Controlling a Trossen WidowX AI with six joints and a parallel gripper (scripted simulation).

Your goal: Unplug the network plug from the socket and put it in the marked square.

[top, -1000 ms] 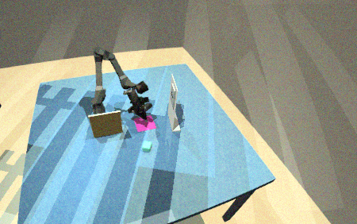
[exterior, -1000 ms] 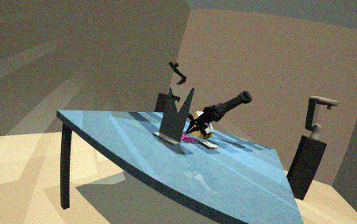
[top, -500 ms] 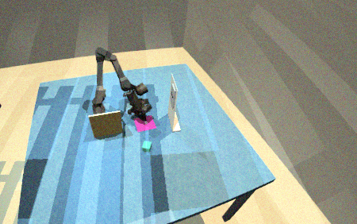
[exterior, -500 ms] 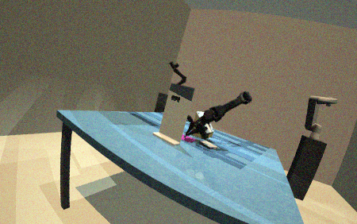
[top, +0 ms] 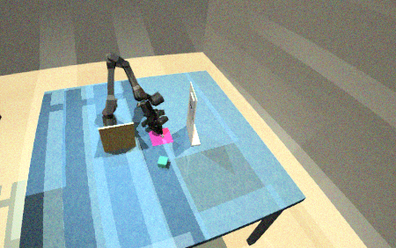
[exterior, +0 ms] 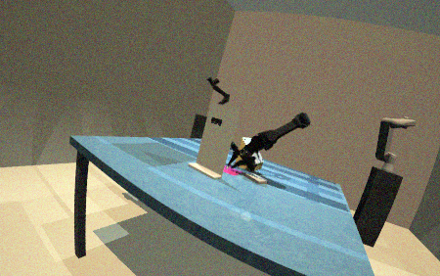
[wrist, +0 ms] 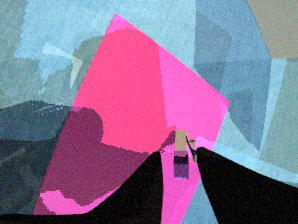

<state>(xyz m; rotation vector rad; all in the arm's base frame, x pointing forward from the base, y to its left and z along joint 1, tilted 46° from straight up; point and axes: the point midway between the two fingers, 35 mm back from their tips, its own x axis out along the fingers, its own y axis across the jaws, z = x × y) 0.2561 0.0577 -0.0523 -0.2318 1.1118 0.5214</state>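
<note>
The magenta marked square is 20 mm below my gripper tip. Round my gripper tip: teal cube: 30 mm behind, 190 mm to the right; then purple network plug: 10 mm to the right; then flat pale block: 20 mm behind, 160 mm to the left, 10 mm below.
</note>
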